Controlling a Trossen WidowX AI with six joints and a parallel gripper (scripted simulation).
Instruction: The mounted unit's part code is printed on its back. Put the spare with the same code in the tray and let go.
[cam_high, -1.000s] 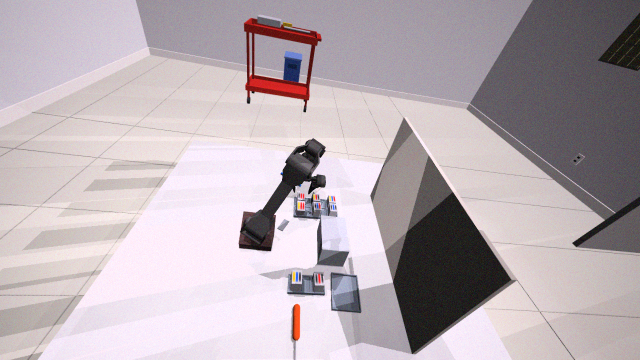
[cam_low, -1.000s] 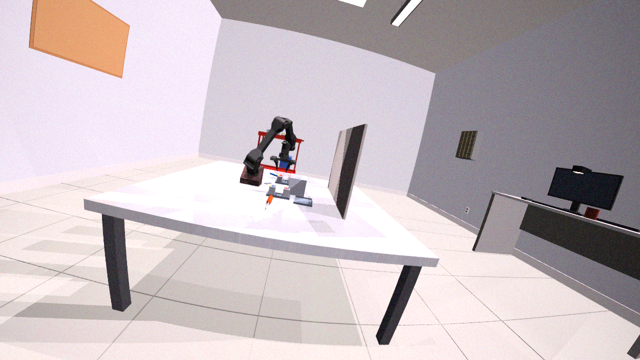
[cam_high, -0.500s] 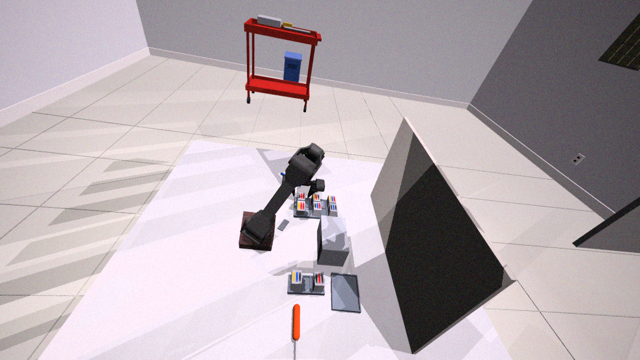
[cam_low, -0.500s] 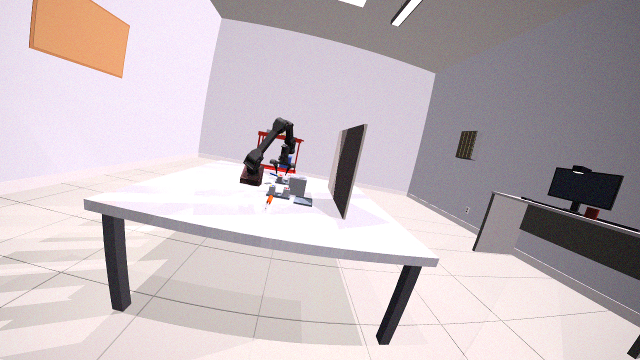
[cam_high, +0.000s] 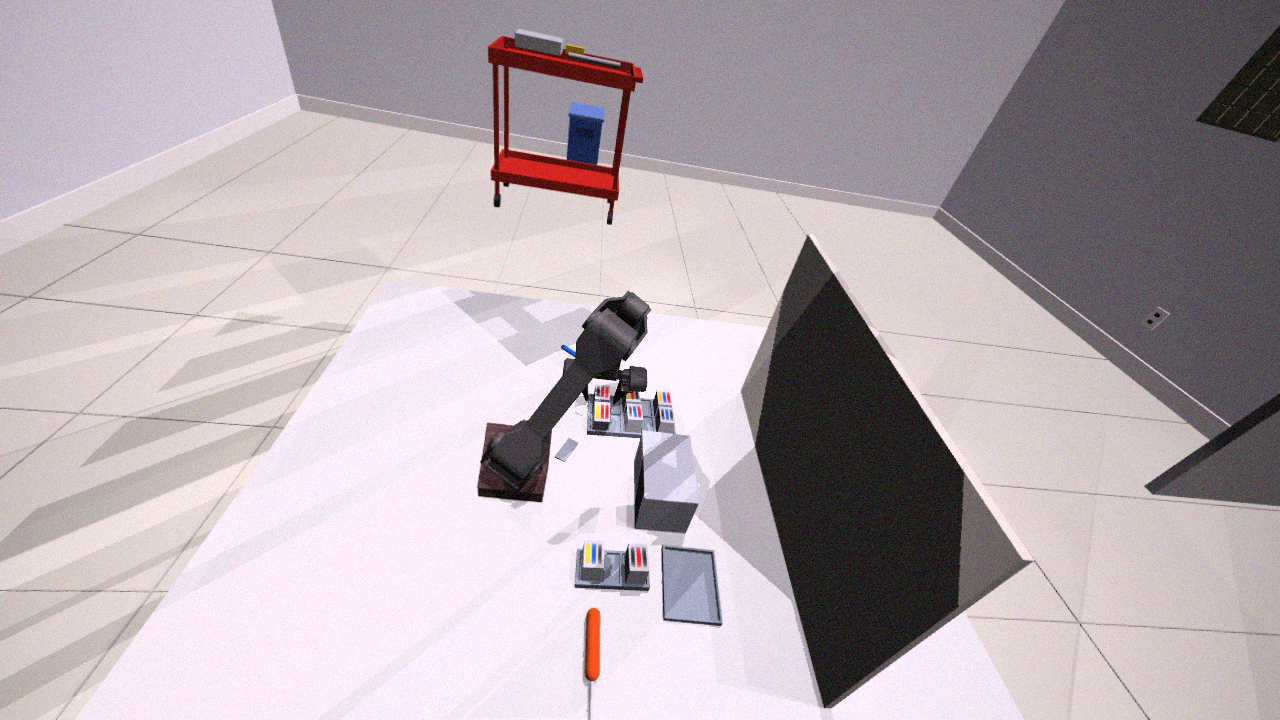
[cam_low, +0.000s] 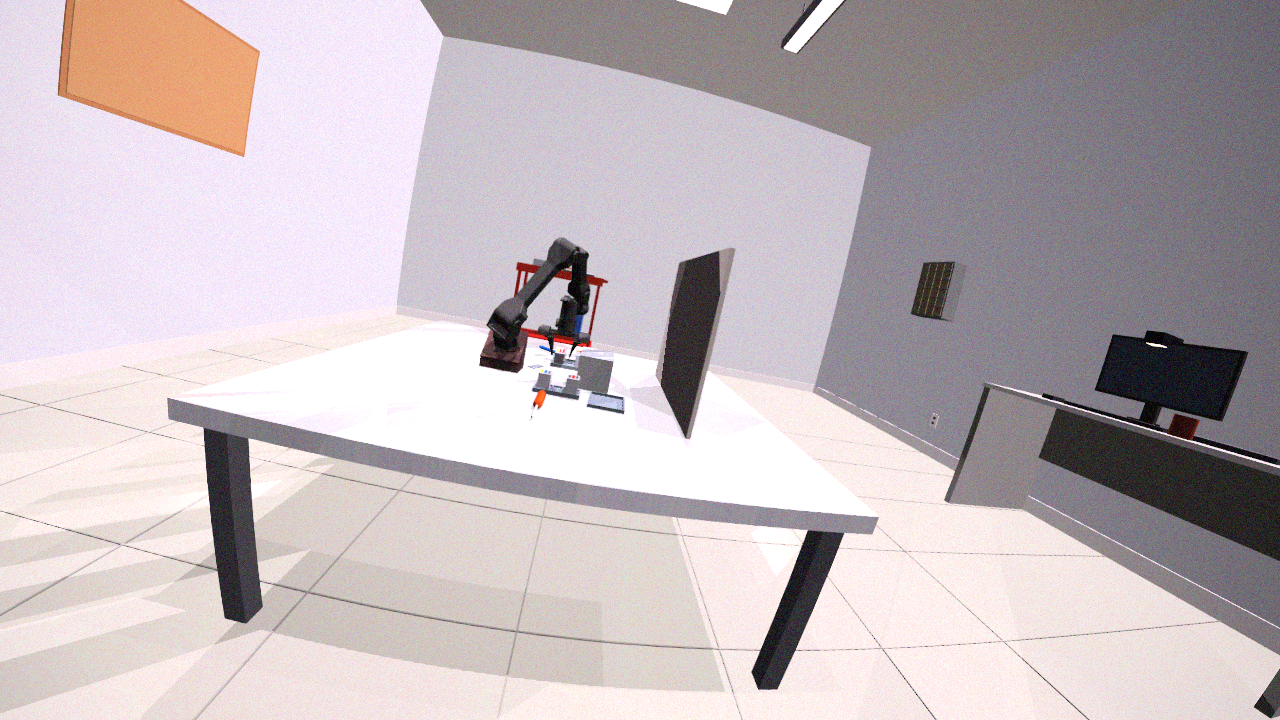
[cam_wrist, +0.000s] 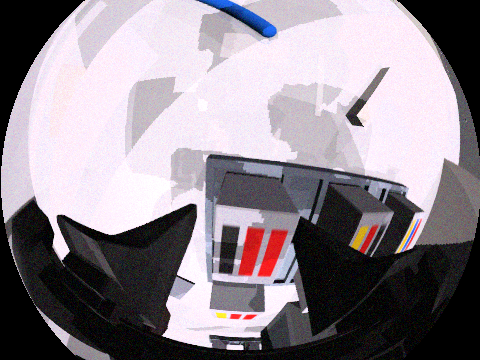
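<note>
Now: gripper tip 420 mm to the left of the grey tray, 130 mm short of it and 20 mm above it. Also, from my gripper tip: mounted unit (230 mm to the right, 100 mm ahead, 30 mm above); blue pen (170 mm to the left, 30 mm behind, 20 mm below); panel (350 mm ahead, 270 mm to the right, 200 mm above).
</note>
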